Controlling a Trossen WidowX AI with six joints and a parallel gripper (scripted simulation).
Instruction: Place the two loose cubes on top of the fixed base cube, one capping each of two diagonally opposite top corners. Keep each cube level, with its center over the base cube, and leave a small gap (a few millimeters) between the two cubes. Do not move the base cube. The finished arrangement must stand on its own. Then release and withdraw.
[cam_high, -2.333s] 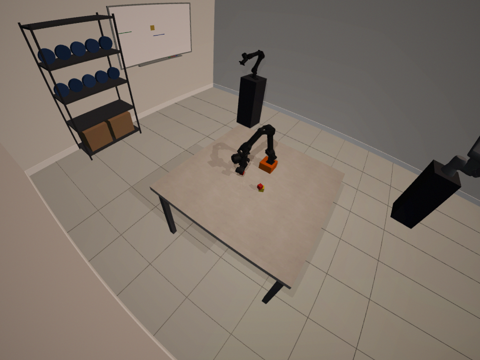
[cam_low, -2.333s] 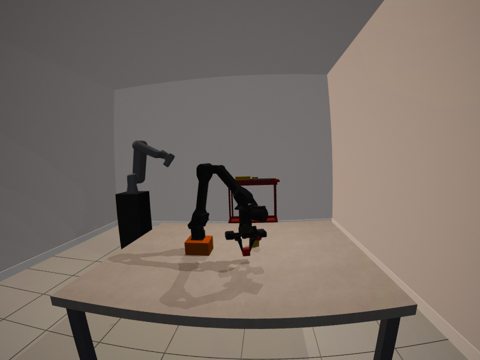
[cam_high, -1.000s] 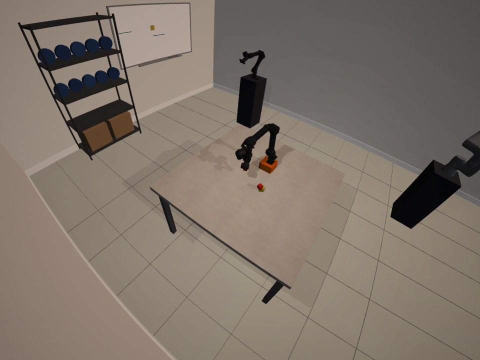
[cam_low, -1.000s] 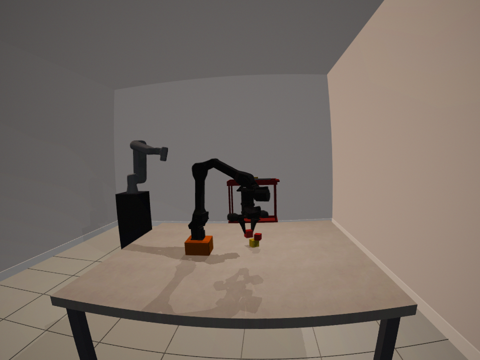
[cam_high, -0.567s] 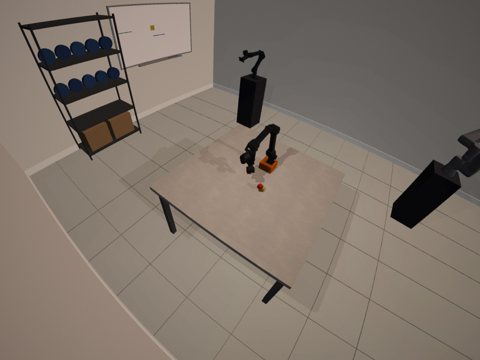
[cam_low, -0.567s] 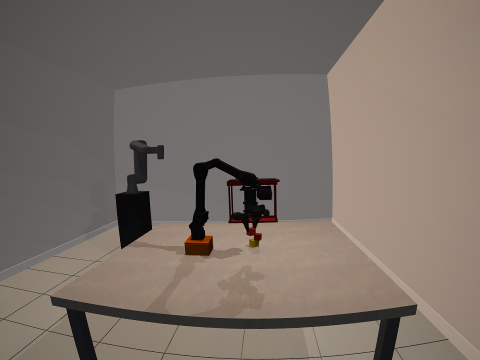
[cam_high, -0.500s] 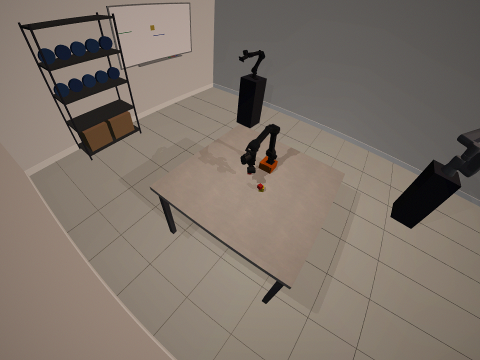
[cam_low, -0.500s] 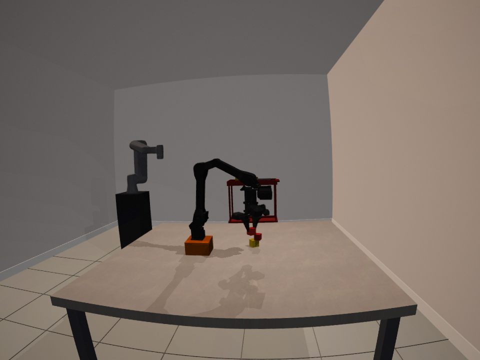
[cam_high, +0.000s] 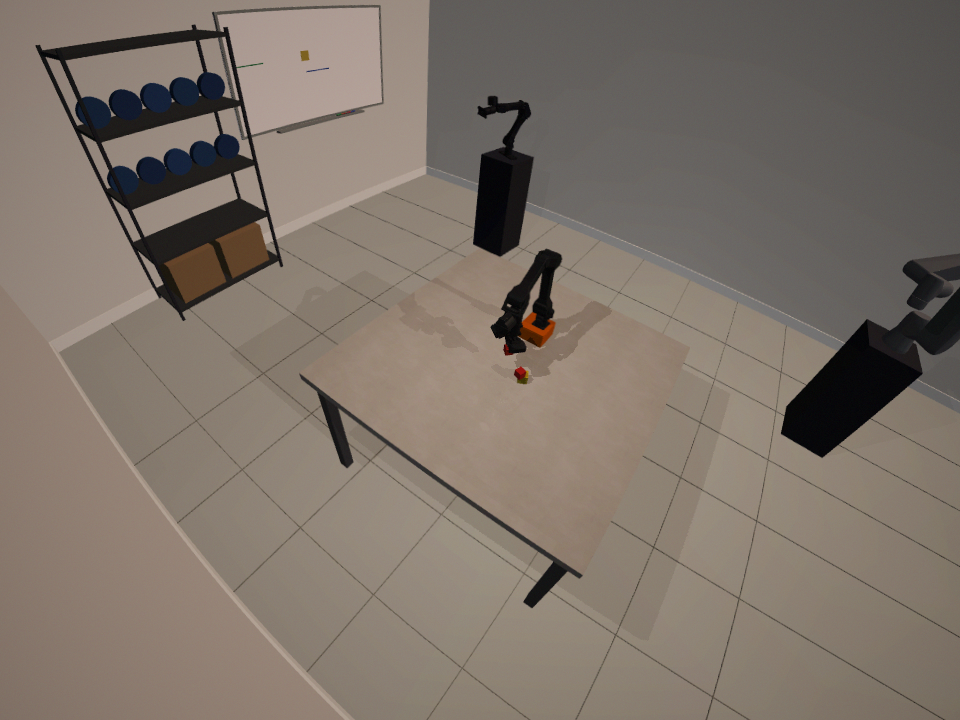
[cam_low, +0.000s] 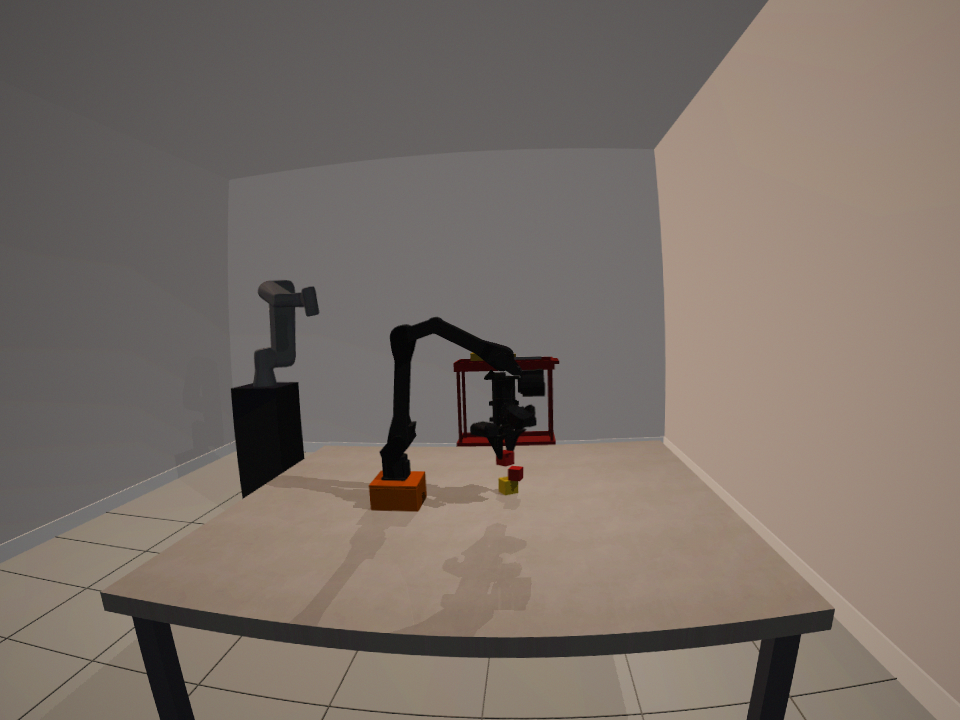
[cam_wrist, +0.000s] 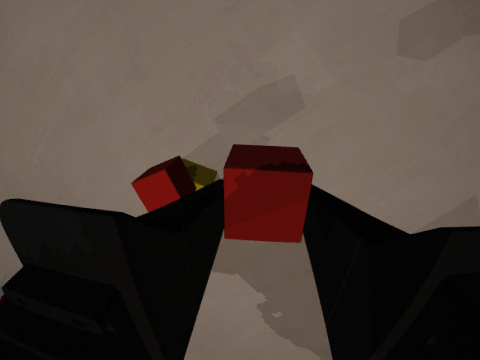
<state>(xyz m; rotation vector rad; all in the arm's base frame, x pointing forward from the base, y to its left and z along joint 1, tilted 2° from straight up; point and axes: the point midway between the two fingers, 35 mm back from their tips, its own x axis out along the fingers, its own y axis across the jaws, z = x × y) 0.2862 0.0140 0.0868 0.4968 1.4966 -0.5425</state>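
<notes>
Now: the yellow base cube 10 cm below my gripper tip and 9 cm to the left of it.
</notes>
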